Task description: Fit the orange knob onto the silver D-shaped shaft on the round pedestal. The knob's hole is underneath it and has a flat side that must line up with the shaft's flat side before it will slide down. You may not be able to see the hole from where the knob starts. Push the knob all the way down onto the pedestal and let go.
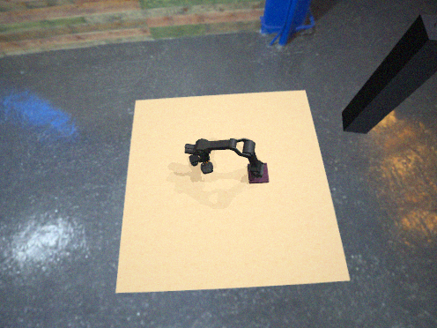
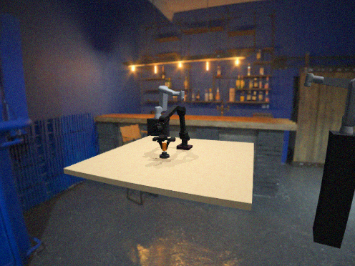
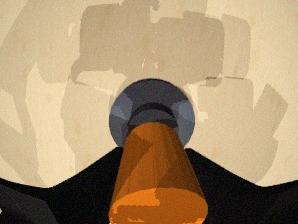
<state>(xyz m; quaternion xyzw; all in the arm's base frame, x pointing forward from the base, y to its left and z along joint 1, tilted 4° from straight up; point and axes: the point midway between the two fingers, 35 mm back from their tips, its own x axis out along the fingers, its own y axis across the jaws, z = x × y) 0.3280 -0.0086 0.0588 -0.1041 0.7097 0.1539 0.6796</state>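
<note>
Right now my gripper tip is 3 cm below the orange knob. From my gripper tip the other things lie so: round dark pedestal (4 cm below).
</note>
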